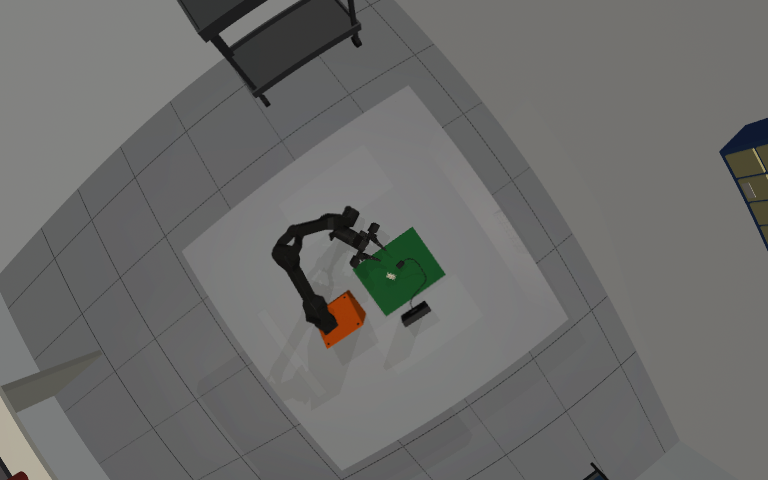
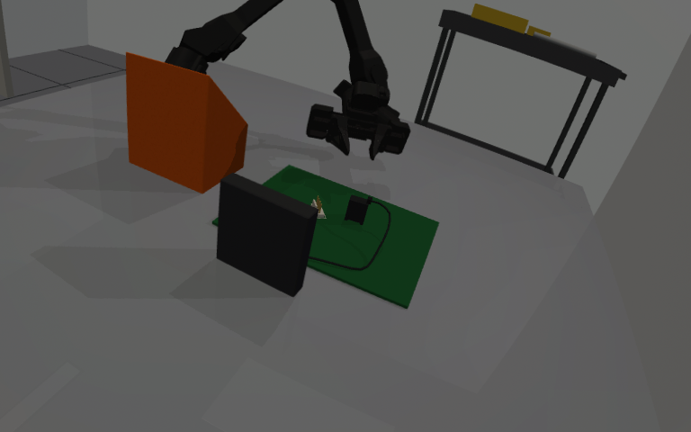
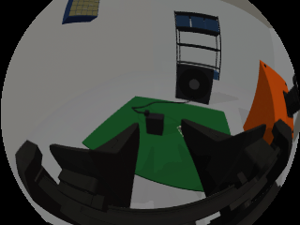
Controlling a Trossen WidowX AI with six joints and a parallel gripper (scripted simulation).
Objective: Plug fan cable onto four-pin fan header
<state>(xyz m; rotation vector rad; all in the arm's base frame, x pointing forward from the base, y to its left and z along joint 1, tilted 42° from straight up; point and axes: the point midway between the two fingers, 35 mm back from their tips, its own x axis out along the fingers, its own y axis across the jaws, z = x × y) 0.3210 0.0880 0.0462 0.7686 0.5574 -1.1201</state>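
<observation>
Right now the black plug is 70 mm to the right of my gripper tip, 60 mm below it and 30 mm ahead of it. Also, from my gripper tip: green board 100 mm to the right, 100 mm below; then black square fan 250 mm to the right, 50 mm behind, 20 mm below; then white four-pin header 90 mm to the right, 80 mm below, 30 mm behind.
</observation>
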